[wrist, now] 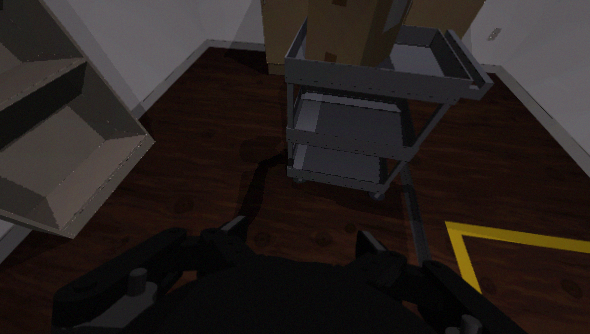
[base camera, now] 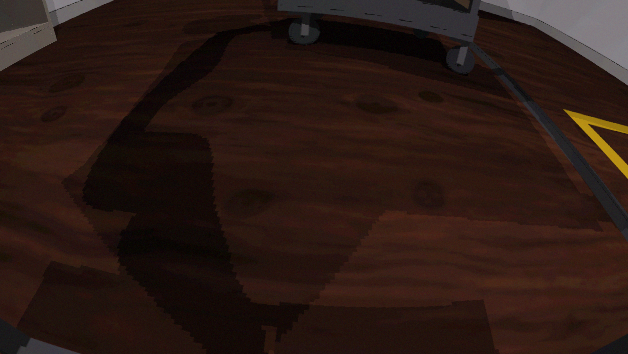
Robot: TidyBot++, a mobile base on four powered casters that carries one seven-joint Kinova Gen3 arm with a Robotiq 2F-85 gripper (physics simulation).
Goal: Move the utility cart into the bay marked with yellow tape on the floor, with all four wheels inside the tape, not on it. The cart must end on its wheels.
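Places are measured from the arm's base along level axes (x left, y back, z up), in millimetres.
Where they show: gripper, fingertip midpoint: (wrist: 301,235).
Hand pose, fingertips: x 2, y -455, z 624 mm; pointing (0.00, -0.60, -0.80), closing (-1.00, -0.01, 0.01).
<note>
After its pixels a point has its place.
The grey three-shelf utility cart (base camera: 380,19) {x -183, y -1072, z -260 mm} (wrist: 350,145) {x -193, y -1072, z 101 mm} stands upright on its wheels ahead, left of the yellow tape. In the base camera view its lower edge and two near wheels show. A cardboard box (wrist: 335,35) {x -41, y -1154, z 526 mm} stands on its top shelf, and a handle bar (wrist: 470,57) {x -544, y -1221, z 467 mm} runs along its right side. The yellow tape (base camera: 602,145) {x -938, y -765, z -396 mm} (wrist: 525,237) {x -1385, y -939, z -396 mm} of the bay shows in part at the right; the cart is outside it. My gripper (wrist: 301,235) {x 2, y -455, z 624 mm} is open, with its fingers wide apart and apart from the cart, which is farther off.
A dark strip (base camera: 555,132) {x -703, y -768, z -386 mm} (wrist: 414,215) {x -717, y -988, z -382 mm} runs along the floor between the cart and the tape. A beige shelf unit (base camera: 30,42) {x 1274, y -1208, z -347 mm} (wrist: 112,192) {x 1290, y -879, z -389 mm} stands at the left. A large cardboard box (wrist: 280,35) {x 402, y -2515, z 33 mm} is behind the cart. White walls stand at the left and right.
</note>
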